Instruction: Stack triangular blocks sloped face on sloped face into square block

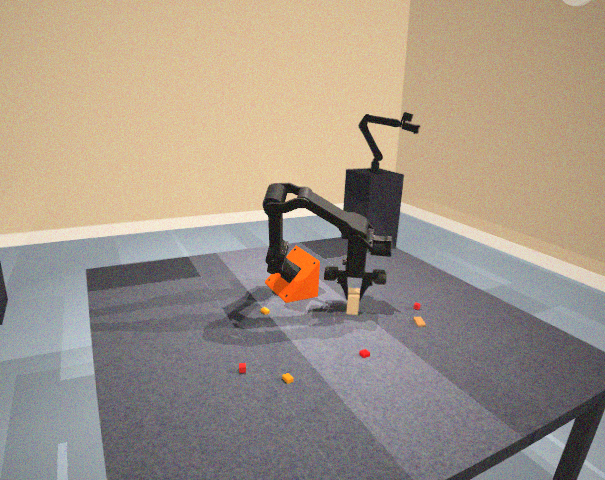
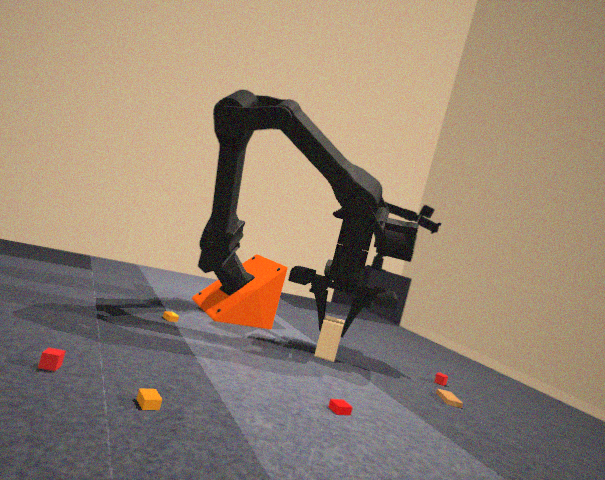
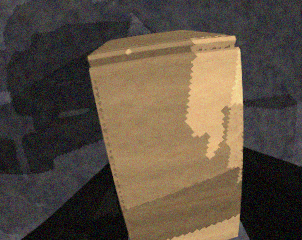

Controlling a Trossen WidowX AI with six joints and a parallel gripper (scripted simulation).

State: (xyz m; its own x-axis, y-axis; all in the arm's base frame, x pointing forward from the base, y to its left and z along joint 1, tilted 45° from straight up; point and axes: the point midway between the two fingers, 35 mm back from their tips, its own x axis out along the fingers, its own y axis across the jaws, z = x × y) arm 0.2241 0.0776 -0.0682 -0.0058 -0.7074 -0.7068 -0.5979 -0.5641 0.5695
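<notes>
My gripper tip is now 1 cm below the triangular block.
</notes>
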